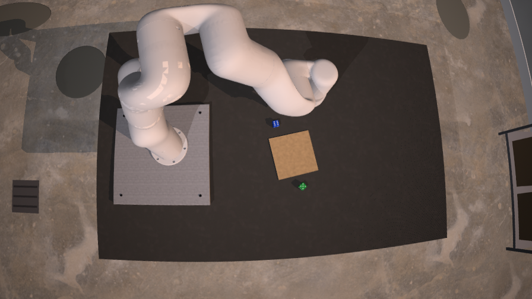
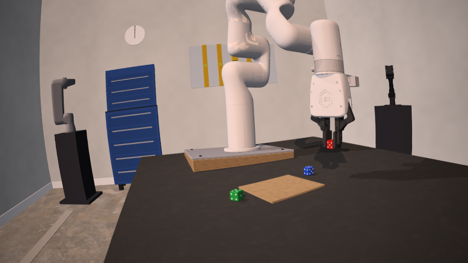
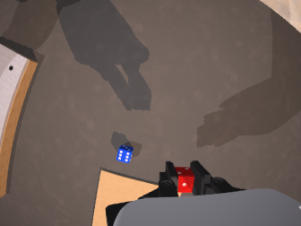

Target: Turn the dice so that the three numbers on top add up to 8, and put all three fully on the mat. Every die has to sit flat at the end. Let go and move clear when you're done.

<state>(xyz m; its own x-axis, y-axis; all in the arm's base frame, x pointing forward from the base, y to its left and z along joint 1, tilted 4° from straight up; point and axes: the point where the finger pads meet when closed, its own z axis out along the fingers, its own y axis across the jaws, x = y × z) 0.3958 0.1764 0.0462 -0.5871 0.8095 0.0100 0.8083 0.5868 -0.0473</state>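
My gripper is now 14 cm to the left of the tan mat, 9 cm above it and 2 cm short of it. Also, from my hand: green die: 24 cm to the right, 8 cm below, 6 cm ahead; then red die: 1 cm below; then blue die: 8 cm below, 6 cm behind, 4 cm to the right.
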